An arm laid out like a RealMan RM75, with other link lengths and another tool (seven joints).
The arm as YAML. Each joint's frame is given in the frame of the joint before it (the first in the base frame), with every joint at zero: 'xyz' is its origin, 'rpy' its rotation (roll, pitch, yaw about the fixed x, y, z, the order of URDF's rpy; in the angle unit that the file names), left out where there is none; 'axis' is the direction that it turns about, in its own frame. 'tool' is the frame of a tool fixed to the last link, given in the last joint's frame.
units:
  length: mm
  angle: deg
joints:
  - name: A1
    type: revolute
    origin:
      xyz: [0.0, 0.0, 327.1]
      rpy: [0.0, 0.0, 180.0]
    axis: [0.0, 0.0, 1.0]
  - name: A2
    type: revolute
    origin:
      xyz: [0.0, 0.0, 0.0]
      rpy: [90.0, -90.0, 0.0]
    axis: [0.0, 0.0, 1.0]
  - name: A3
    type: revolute
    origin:
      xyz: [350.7, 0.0, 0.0]
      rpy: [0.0, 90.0, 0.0]
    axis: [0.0, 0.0, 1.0]
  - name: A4
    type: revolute
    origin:
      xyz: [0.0, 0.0, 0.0]
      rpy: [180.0, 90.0, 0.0]
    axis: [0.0, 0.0, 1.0]
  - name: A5
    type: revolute
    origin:
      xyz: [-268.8, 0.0, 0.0]
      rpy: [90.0, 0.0, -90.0]
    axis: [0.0, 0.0, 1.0]
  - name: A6
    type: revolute
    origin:
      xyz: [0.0, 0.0, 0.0]
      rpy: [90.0, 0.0, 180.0]
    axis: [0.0, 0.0, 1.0]
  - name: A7
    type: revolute
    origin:
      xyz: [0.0, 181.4, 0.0]
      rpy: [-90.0, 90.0, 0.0]
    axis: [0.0, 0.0, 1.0]
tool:
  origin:
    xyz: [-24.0, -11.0, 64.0]
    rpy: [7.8, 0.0, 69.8]
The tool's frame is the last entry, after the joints.
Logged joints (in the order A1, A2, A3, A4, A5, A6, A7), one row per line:
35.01 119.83 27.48 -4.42 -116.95 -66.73 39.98
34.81 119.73 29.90 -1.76 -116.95 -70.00 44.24
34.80 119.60 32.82 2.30 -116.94 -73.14 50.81
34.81 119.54 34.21 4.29 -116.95 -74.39 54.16
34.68 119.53 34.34 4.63 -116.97 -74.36 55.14
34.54 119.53 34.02 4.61 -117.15 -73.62 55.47
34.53 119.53 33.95 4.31 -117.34 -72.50 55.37
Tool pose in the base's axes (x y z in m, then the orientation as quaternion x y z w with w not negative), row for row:
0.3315 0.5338 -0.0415 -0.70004 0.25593 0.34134 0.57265
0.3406 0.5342 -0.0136 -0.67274 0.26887 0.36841 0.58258
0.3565 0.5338 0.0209 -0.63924 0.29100 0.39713 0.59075
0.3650 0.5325 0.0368 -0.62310 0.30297 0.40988 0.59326
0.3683 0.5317 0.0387 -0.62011 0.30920 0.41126 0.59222
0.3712 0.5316 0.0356 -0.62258 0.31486 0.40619 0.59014
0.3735 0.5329 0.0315 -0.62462 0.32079 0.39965 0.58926
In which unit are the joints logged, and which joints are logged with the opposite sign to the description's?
The joints are logged in degrees. Opposite sign: A4.
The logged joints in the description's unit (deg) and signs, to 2 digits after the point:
35.01 119.83 27.48 4.42 -116.95 -66.73 39.98
34.81 119.73 29.90 1.76 -116.95 -70.00 44.24
34.80 119.60 32.82 -2.30 -116.94 -73.14 50.81
34.81 119.54 34.21 -4.29 -116.95 -74.39 54.16
34.68 119.53 34.34 -4.63 -116.97 -74.36 55.14
34.54 119.53 34.02 -4.61 -117.15 -73.62 55.47
34.53 119.53 33.95 -4.31 -117.34 -72.50 55.37

